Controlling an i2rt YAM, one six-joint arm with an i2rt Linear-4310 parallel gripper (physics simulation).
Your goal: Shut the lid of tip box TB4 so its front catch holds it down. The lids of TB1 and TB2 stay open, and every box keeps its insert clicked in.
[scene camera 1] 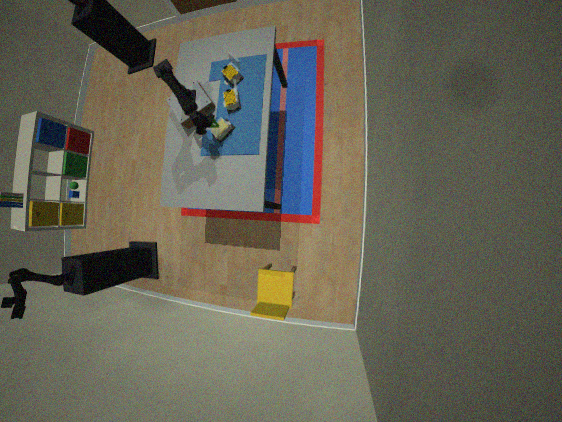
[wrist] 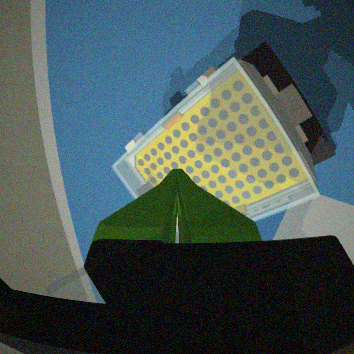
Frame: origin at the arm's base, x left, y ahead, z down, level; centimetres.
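Seen in the pictures: gripper, fingertip midpoint: (scene camera 1: 219,126) (wrist: 176,177).
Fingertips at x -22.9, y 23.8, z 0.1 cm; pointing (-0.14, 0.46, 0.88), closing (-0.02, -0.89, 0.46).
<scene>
Pixels of each thing's top centre, then the offset from my fingertips to it. "pt": a spot on its surface instead. Level surfaces: height alone.
- clear lid, surface spot: (wrist: 120,165) pt dy +5.3, dx +0.7, dz +0.8 cm
- farther up, top centre: (scene camera 1: 229,70) dy +5.8, dx +43.1, dz +1.1 cm
- blue mat, surface height: dz +8.5 cm
- grey table, surface height: dz +8.8 cm
The tip box by my gripper (scene camera 1: 222,130) (wrist: 225,135) stands askew on the blue mat, its lid lying over the yellow insert with round holes; its label is not readable. The clear lid (wrist: 120,165) shows as a pale frame; I cannot tell whether its catch holds. My gripper (scene camera 1: 216,124) (wrist: 176,177) is shut and empty, its green fingertips over the lid's near edge; contact is unclear. Two other tip boxes, one in the middle (scene camera 1: 230,98) and one farther up (scene camera 1: 231,73), show uncovered yellow inserts; their labels are too small to read.
The blue mat (scene camera 1: 247,120) (wrist: 100,75) lies on the grey table (scene camera 1: 240,180). A brown and grey object (scene camera 1: 207,109) stands beside the arm, near the boxes. A shelf unit, two black pedestals and a yellow chair (scene camera 1: 275,287) stand away from the table.
</scene>
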